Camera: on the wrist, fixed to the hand. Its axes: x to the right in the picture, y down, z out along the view.
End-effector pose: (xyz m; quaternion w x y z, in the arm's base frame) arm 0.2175 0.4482 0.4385 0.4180 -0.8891 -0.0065 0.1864
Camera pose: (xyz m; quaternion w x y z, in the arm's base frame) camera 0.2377 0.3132 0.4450 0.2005 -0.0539 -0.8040 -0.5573
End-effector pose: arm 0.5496 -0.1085 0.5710 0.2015 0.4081 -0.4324 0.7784
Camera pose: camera 0.4487 -0.0593 0.4931 0.8461 0.3068 0.4237 -0.1020
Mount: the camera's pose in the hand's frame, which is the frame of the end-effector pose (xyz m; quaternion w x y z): -0.0059 0.0801 -0.1106 0.0331 0.0022 0.1708 -0.9848
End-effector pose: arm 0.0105 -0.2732 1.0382 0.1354 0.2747 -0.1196 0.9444
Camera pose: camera -0.0643 -0.3160 0.9321 0.9543 -0.0341 0.2918 -0.0549
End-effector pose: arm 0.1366 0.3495 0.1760 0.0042 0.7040 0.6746 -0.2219
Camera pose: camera 0.2468 0.3705 0.2541 0.3351 0.6031 -0.7158 -0.1073
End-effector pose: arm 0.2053 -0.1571 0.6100 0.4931 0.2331 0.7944 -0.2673
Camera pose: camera 0.1856 -0.0254 0.6408 0.3831 0.7278 -0.3395 0.4564
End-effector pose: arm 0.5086 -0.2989 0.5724 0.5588 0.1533 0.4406 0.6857
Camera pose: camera 0.3823 -0.3511 0.5737 0.6181 -0.5447 0.2625 -0.5024
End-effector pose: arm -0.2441 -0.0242 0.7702 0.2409 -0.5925 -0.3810 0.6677
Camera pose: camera -0.1248 -0.0516 0.7093 0.7318 0.2421 -0.5534 -0.3155
